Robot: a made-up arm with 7 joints.
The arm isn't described. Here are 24 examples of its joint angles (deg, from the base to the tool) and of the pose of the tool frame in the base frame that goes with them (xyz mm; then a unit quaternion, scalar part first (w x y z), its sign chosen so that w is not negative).
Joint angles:
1: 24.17 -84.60 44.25 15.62 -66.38 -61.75 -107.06
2: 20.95 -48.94 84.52 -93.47 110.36 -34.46 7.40
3: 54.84 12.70 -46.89 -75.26 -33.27 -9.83 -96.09
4: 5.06 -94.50 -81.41 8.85 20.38 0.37 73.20
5: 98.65 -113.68 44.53 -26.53 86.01 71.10 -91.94
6: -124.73 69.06 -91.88 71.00 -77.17 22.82 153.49
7: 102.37 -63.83 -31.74 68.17 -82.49 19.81 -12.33
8: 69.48 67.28 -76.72 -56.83 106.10 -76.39 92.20
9: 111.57 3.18 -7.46 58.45 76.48 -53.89 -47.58
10: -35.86 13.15 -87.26 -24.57 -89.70 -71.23 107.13
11: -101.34 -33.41 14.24 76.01 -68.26 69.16 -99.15
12: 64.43 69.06 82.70 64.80 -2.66 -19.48 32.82
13: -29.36 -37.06 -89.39 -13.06 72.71 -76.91 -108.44
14: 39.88 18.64 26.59 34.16 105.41 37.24 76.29
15: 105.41 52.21 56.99 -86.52 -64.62 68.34 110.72
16: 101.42 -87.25 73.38 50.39 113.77 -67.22 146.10
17: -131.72 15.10 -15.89 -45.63 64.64 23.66 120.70
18: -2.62 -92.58 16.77 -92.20 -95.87 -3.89 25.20
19: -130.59 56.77 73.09 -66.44 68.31 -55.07 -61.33
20: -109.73 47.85 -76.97 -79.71 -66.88 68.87 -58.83
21: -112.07 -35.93 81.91 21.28 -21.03 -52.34 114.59
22: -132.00 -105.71 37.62 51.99 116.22 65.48 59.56
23: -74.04 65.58 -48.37 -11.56 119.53 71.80 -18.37
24: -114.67 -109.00 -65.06 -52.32 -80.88 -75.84 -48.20
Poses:
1: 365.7 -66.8 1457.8 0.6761 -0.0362 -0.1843 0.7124
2: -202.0 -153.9 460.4 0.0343 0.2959 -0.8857 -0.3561
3: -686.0 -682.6 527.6 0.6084 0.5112 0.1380 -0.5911
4: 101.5 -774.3 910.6 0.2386 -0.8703 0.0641 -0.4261
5: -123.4 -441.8 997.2 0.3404 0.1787 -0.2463 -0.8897
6: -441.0 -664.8 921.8 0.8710 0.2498 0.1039 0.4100
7: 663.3 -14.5 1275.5 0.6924 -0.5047 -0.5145 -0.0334
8: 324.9 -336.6 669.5 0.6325 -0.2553 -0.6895 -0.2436
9: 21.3 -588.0 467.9 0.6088 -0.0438 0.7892 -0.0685
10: 264.4 528.4 317.5 0.9094 0.0704 -0.3406 -0.2280
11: 868.1 -60.4 616.1 0.4317 0.6129 -0.0315 0.6610
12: -684.7 -118.2 307.0 0.0889 0.1696 -0.2632 0.9455
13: -65.6 -356.7 799.0 0.3146 0.3298 0.7689 -0.4484
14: -146.5 -426.7 445.2 0.0540 -0.1628 0.0740 0.9824
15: -208.8 608.1 155.0 0.4424 0.4223 -0.7745 0.1615
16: -91.1 -362.4 812.0 0.4851 -0.8045 0.3344 0.0745
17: -433.2 -51.9 469.9 0.4227 -0.4212 0.7920 0.1292
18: 41.3 764.9 1068.5 0.6061 0.1521 -0.7289 0.2797
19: 46.0 149.5 951.1 0.5050 -0.7425 -0.0188 0.4397
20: -243.0 167.5 -194.4 0.3117 0.6696 0.5878 -0.3302
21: 549.2 -477.8 -209.0 0.4061 -0.2720 -0.5084 0.7089
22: 165.7 -386.2 285.3 0.5241 -0.7770 0.2732 0.2168
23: 205.2 -116.8 771.4 0.7812 -0.2698 -0.5591 -0.0664
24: -93.9 672.1 442.5 0.3755 -0.5375 -0.3234 0.6823
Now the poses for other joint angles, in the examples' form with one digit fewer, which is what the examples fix.
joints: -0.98 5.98 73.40 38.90 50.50 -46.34 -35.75
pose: -427 -126 84 0.365 0.376 -0.170 -0.835
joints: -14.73 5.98 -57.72 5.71 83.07 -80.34 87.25
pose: 24 -231 916 0.015 -0.972 -0.193 -0.135
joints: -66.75 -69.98 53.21 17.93 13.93 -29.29 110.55
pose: 257 513 51 0.650 0.093 -0.645 0.391
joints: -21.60 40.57 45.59 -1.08 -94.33 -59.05 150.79
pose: -236 85 -56 0.404 0.470 -0.766 0.169
